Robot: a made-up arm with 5 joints.
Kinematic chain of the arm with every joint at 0, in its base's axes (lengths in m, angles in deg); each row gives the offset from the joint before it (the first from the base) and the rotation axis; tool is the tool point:
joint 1: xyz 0 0 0.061 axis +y
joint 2: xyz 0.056 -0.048 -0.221 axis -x
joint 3: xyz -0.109 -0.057 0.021 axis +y
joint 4: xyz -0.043 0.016 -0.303 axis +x
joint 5: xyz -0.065 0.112 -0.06 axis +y
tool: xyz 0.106 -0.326 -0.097
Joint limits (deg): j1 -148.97..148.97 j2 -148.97..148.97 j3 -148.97..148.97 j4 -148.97..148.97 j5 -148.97..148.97
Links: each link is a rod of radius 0.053 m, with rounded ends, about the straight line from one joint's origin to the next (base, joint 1, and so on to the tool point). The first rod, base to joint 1, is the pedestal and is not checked.
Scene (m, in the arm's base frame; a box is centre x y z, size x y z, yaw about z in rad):
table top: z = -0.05
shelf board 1: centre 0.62 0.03 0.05 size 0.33 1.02 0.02 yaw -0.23
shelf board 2: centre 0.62 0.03 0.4 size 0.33 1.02 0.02 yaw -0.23
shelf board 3: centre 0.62 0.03 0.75 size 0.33 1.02 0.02 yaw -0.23
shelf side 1: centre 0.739 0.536 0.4 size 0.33 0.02 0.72 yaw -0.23
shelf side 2: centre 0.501 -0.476 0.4 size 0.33 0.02 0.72 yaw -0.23
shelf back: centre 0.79 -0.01 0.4 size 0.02 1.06 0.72 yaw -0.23
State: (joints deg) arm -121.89 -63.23 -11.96 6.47 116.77
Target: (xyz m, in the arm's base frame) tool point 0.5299 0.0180 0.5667
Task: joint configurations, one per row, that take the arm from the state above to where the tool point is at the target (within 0.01 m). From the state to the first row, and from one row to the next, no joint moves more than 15 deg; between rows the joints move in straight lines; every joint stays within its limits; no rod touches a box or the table.
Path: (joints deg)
1: -125.77 -76.92 -19.16 -4.65 127.08
2: -129.65 -90.61 -26.37 -15.78 137.39
3: -133.52 -104.30 -33.57 -26.90 147.70
4: -137.39 -92.83 -41.33 -28.89 148.02
5: -141.25 -81.36 -49.09 -30.88 148.34
6: -145.11 -69.89 -56.85 -32.87 148.65
7: -148.97 -58.42 -64.60 -34.86 148.97
8: -147.02 -51.89 -51.04 -24.90 139.38
9: -145.06 -45.36 -37.48 -14.93 129.79
10: -143.11 -38.83 -23.92 -4.97 120.20

